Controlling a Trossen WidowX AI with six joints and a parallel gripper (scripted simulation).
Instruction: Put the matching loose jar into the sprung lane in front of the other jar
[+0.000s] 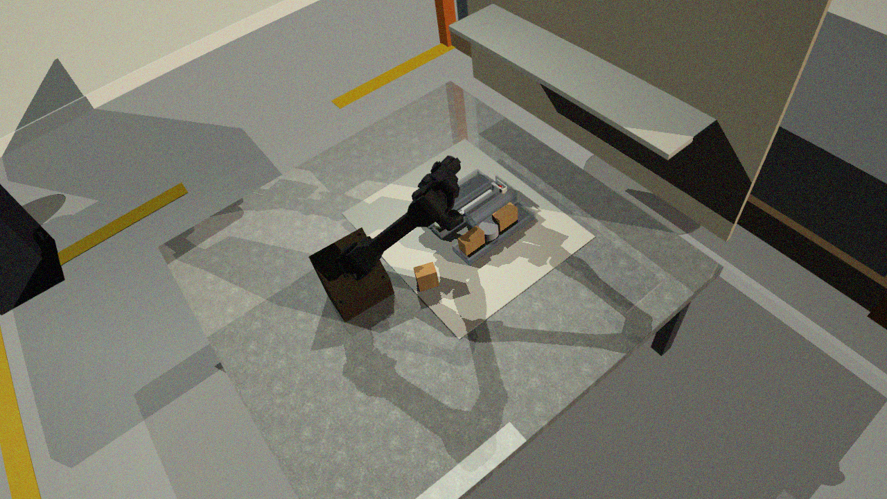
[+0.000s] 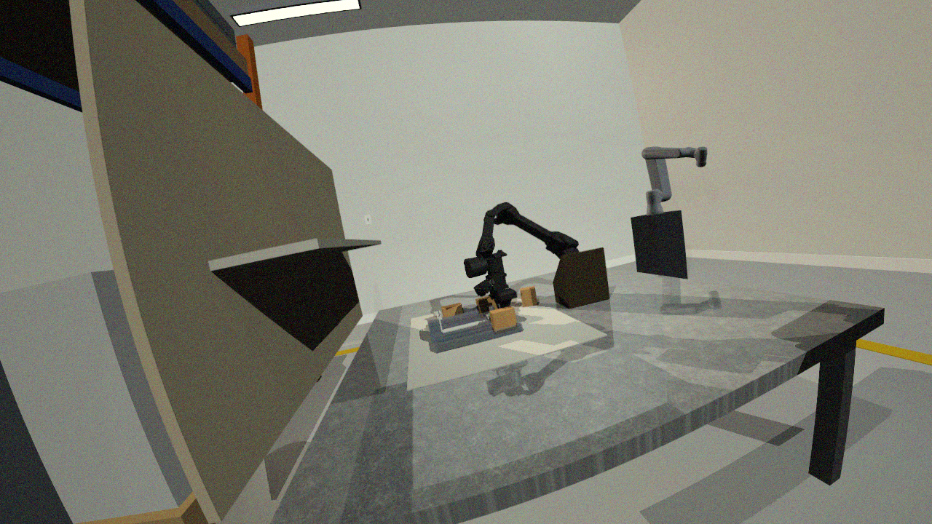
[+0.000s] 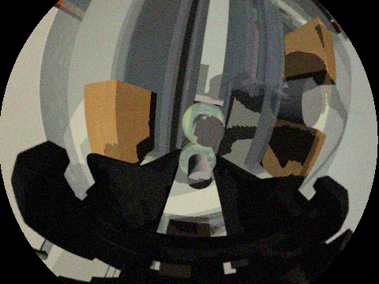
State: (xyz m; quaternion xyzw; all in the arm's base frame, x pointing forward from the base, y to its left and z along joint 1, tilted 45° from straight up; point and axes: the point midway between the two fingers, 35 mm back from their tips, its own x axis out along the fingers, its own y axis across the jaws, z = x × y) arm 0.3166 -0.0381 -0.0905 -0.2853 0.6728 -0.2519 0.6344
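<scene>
Now: gripper tip 15 cm short of the grey lane tray, 2 cm to the left of it and 1 cm above it. Also, from my gripper tip: grey cylinder: 10 cm ahead, 12 cm to the right.
</scene>
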